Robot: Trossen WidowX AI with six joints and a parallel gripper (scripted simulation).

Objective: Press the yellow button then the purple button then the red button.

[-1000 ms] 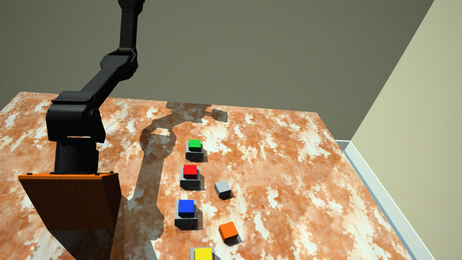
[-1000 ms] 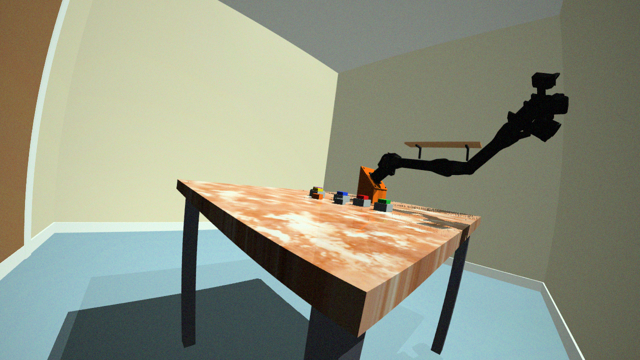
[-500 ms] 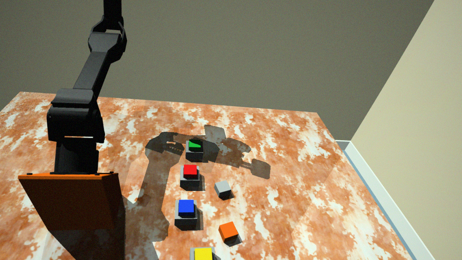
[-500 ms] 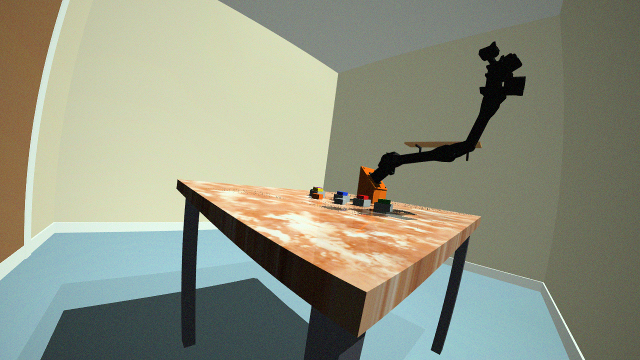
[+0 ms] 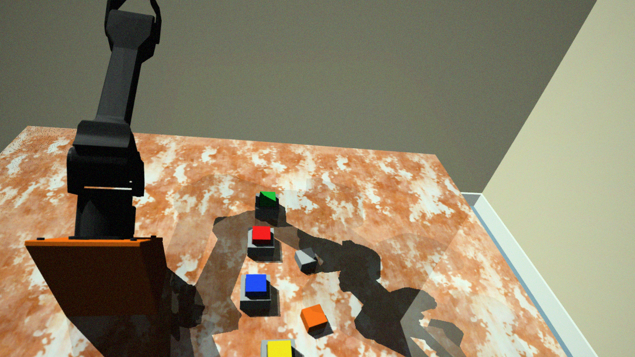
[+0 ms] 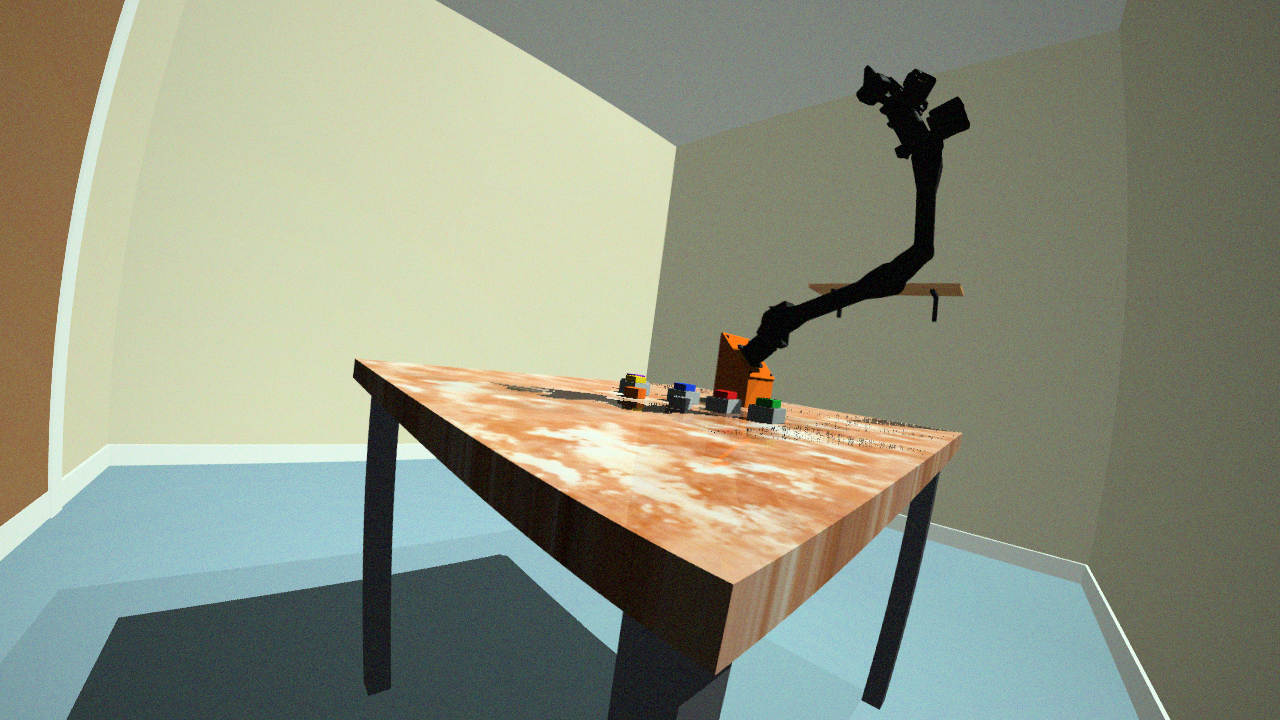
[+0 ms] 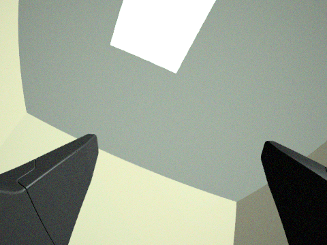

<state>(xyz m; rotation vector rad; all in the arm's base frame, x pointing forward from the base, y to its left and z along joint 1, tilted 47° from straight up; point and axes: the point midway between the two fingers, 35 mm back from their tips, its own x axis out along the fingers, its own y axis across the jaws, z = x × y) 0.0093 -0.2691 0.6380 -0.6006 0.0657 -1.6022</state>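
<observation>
Now: the yellow button 21 cm ahead of my gripper tip, 41 cm to the right of it and 75 cm below it. The rest, counted from my gripper tip: red button 20 cm ahead, 19 cm to the right, 75 cm below; then blue button 19 cm ahead, 30 cm to the right, 75 cm below; then green button 22 cm ahead, 9 cm to the right, 75 cm below.
</observation>
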